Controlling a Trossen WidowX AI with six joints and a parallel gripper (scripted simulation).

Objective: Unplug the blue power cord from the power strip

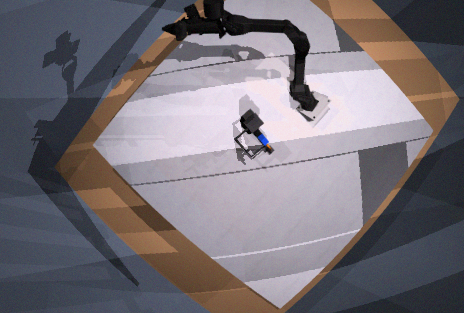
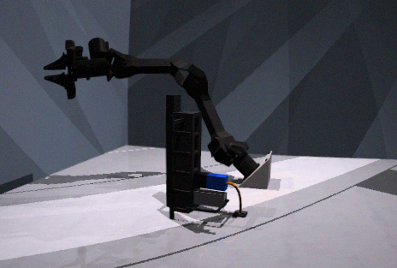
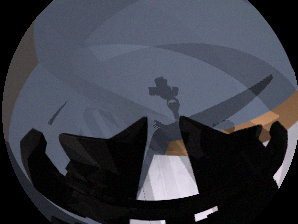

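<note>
Right now the blue plug is 100 mm ahead of my gripper tip, 520 mm to the left of it and 250 mm below it.
</note>
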